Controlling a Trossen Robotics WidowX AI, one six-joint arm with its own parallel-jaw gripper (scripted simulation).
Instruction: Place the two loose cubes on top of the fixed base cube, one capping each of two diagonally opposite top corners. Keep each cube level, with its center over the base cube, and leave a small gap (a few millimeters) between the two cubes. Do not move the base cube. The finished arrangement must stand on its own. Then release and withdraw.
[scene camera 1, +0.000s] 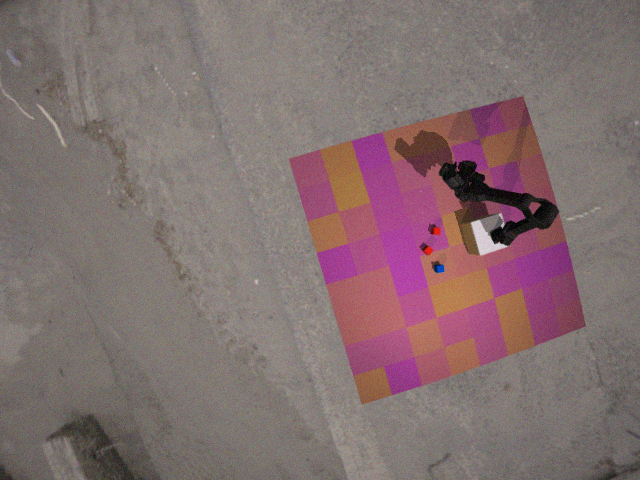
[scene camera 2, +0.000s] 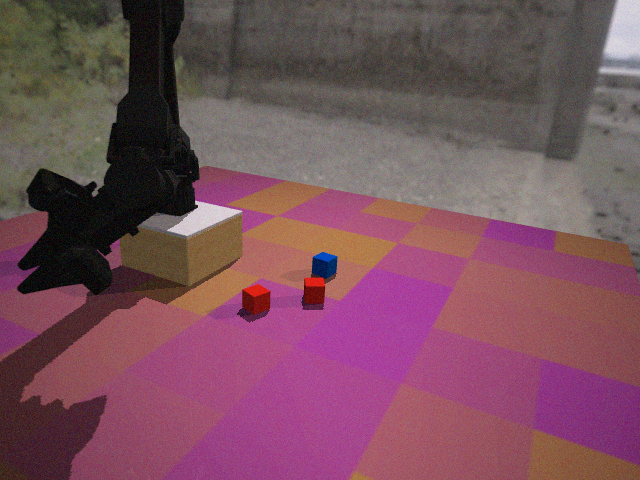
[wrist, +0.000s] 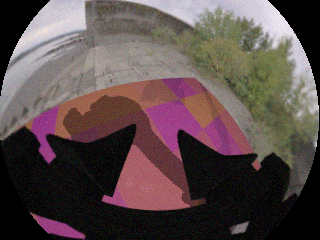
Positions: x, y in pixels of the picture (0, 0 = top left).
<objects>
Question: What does my gripper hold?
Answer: Nothing.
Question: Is my gripper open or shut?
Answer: Open.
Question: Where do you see my gripper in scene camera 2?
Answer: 19, 279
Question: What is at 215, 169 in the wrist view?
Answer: My gripper.
</objects>
